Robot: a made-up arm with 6 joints. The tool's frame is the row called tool. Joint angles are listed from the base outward.
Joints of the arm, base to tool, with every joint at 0 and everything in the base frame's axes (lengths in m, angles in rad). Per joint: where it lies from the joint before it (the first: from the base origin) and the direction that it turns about. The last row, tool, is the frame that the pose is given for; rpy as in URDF.
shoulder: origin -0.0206 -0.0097 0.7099 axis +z
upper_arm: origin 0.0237 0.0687 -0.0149 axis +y
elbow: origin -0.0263 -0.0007 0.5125 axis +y
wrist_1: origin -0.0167 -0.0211 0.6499 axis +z
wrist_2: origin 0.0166 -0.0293 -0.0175 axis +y
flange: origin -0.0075 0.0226 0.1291 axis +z
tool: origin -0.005 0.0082 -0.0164 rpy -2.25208 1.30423 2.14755
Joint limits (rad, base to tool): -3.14..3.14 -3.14..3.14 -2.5..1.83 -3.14..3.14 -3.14..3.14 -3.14..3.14
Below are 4 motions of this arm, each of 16 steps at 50 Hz.
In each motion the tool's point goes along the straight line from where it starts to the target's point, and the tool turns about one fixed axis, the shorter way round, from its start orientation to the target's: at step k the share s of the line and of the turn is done. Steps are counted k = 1, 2, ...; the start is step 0. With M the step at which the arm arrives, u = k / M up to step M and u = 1 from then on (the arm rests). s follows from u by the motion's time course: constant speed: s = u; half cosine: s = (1 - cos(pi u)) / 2; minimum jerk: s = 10 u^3 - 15 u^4 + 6 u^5.
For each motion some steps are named. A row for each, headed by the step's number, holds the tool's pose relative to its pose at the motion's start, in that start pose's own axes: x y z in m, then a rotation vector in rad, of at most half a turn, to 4 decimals.
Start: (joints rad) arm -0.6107 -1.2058 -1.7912 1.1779 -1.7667 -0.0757
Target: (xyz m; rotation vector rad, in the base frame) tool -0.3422 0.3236 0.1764 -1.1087 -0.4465 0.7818
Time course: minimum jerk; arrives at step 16
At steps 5, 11, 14, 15, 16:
5: 0.0216 0.0059 -0.0162 -0.0137 0.0459 -0.0195
11: 0.0982 0.0268 -0.0739 -0.0622 0.2090 -0.0890
14: 0.1178 0.0321 -0.0887 -0.0746 0.2508 -0.1068
15: 0.1195 0.0326 -0.0900 -0.0757 0.2544 -0.1083
16: 0.1198 0.0326 -0.0902 -0.0758 0.2549 -0.1086

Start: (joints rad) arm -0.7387 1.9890 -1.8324 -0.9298 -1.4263 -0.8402
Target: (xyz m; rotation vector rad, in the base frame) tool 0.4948 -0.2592 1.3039 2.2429 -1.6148 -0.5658
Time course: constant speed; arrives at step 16
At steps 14, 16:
14: -0.0336 0.0272 -0.1252 -0.0286 0.1062 -0.0825
16: -0.0384 0.0311 -0.1431 -0.0327 0.1214 -0.0943

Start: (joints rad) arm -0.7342 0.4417 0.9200 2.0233 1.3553 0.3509
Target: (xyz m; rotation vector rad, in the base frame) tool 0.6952 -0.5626 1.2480 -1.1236 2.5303 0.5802
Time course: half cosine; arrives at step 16
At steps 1, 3, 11, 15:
1: 0.0012 -0.0002 0.0010 -0.0037 -0.0016 0.0010
3: 0.0105 -0.0016 0.0086 -0.0321 -0.0142 0.0091
11: 0.0968 -0.0146 0.0798 -0.2967 -0.1310 0.0841
15: 0.1232 -0.0186 0.1016 -0.3778 -0.1668 0.1070

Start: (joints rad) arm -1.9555 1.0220 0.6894 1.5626 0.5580 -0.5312
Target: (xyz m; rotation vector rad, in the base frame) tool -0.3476 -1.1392 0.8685 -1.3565 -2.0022 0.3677
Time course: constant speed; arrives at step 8
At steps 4, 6, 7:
4: -0.0053 0.0129 0.0089 -0.0441 -0.0111 -0.0114
6: -0.0079 0.0194 0.0134 -0.0662 -0.0166 -0.0171
7: -0.0092 0.0227 0.0156 -0.0772 -0.0193 -0.0199

